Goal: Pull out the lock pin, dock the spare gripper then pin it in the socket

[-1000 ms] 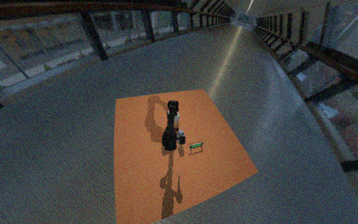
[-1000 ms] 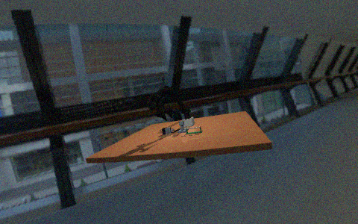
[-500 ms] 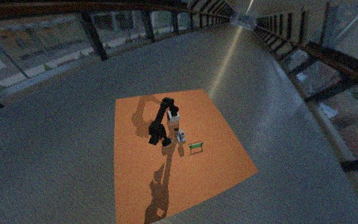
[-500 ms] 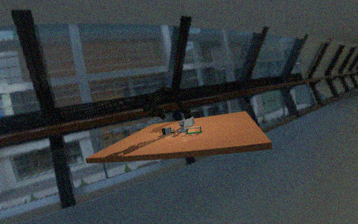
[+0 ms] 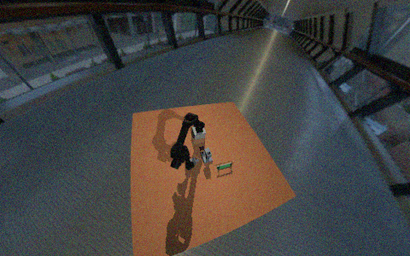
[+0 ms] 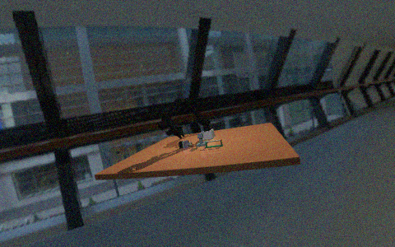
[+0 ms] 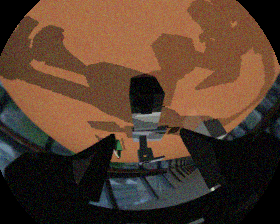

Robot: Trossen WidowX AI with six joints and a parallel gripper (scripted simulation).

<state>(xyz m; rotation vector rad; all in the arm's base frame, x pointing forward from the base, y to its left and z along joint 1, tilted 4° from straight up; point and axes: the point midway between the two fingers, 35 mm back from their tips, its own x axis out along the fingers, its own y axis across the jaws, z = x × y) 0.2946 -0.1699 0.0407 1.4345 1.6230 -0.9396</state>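
The spare gripper is 10 mm to the left of my gripper tip and 60 mm below it. Also, from my gripper tip: grey mount: 30 mm behind, 160 mm to the left, 40 mm below; then green pin cradle: 100 mm ahead, 280 mm to the left, 60 mm below.
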